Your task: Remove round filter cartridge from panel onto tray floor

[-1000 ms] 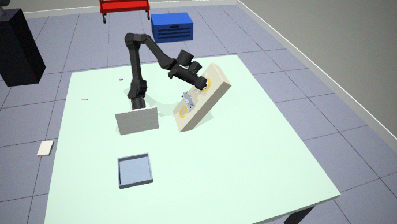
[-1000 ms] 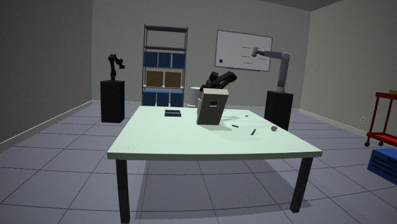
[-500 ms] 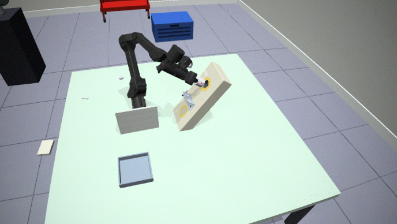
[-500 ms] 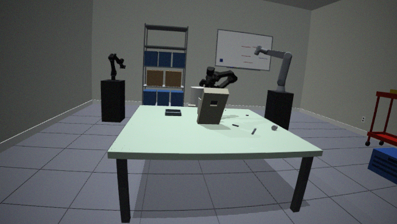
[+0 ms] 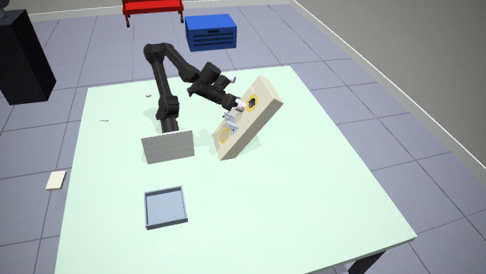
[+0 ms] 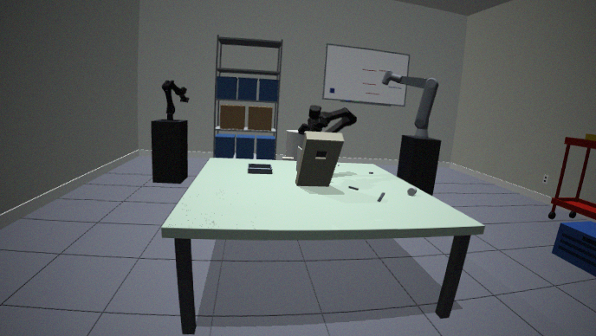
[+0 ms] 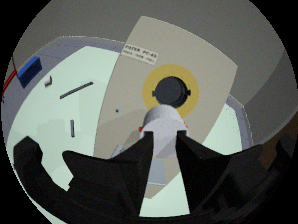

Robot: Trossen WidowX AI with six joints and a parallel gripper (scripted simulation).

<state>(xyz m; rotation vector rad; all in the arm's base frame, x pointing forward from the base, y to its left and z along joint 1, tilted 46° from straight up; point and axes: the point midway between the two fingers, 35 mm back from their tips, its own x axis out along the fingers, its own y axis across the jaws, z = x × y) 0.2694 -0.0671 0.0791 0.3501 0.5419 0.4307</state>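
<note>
Right now the filter cartridge is 1 cm below my gripper tip and 1 cm ahead of it. Also, from my gripper tip: service panel: 9 cm below, 3 cm ahead; tray: 34 cm behind, 30 cm to the right, 23 cm below.
</note>
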